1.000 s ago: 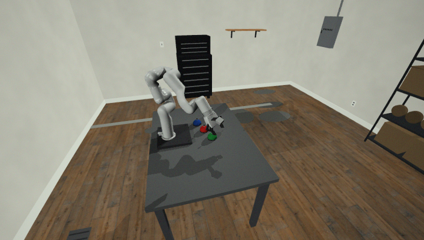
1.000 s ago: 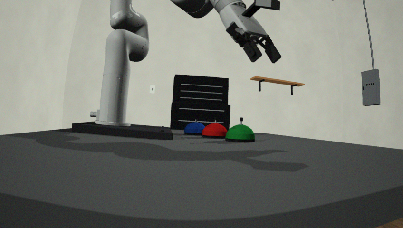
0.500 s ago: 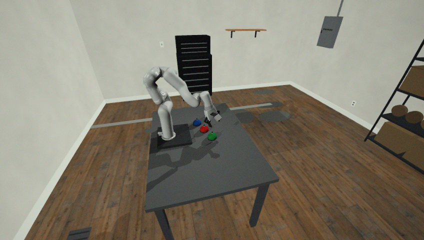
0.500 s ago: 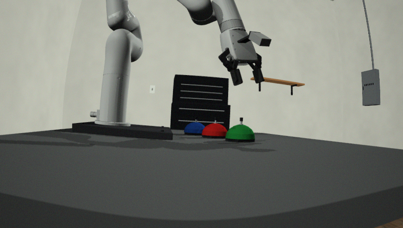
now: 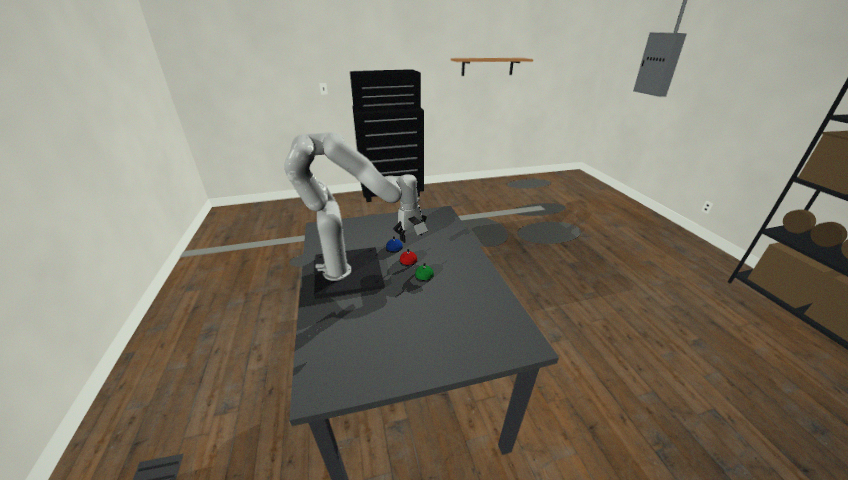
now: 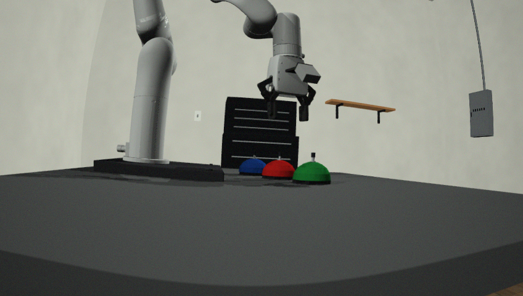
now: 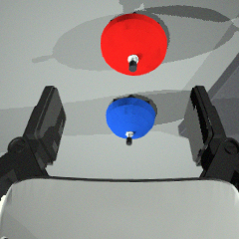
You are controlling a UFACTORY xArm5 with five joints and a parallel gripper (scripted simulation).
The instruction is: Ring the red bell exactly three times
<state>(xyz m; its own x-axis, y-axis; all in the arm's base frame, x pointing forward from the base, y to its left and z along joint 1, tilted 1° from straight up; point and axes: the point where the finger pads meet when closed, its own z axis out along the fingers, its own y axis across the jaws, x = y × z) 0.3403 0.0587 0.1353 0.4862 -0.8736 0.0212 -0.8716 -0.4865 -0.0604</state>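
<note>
The red bell is 2 cm behind my hand, 2 cm to the left of it and 11 cm below it. Also, from my hand: blue bell: 8 cm behind, 14 cm to the left, 11 cm below; green bell: 5 cm ahead, 10 cm to the right, 11 cm below.
</note>
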